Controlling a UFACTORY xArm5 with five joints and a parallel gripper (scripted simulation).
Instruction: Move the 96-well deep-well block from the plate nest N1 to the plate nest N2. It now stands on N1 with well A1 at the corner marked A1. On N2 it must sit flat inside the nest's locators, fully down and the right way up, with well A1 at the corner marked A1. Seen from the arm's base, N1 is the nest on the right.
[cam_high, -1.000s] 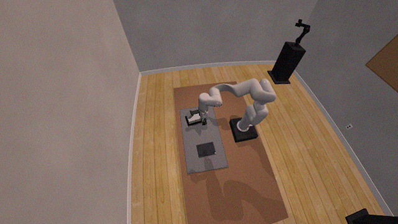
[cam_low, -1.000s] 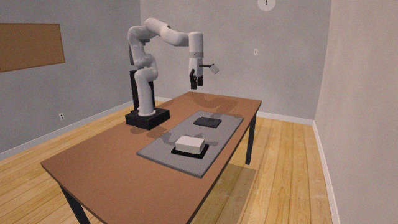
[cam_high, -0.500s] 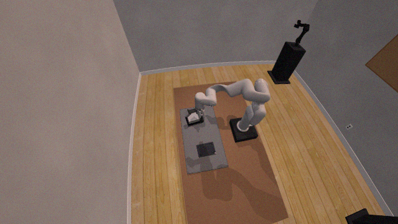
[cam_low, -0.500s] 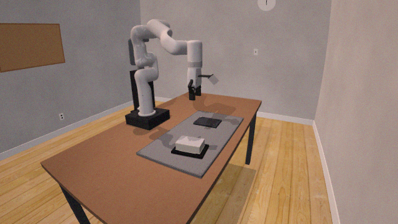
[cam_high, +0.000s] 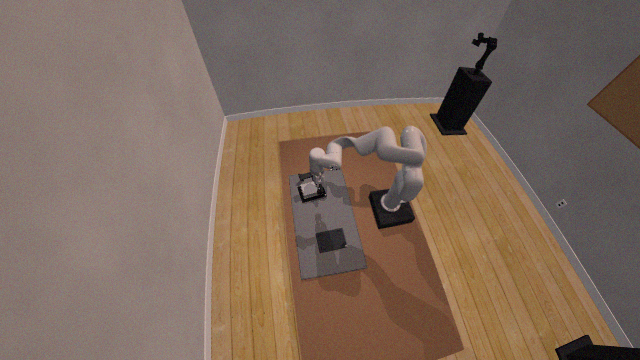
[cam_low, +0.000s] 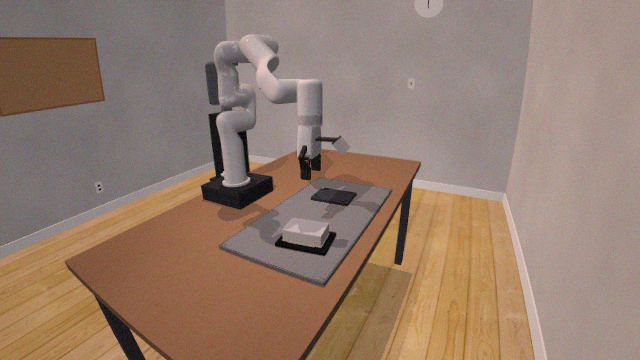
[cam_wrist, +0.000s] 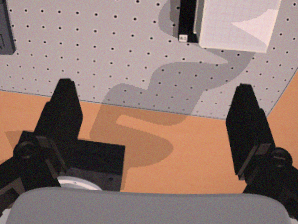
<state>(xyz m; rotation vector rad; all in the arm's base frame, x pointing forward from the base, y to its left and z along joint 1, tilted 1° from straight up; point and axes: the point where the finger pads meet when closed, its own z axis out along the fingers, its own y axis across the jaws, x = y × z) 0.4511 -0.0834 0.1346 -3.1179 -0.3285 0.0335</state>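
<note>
Now: the white deep-well block 17 cm below my hand, 8 cm to the right of it and 3 cm ahead of it.
</note>
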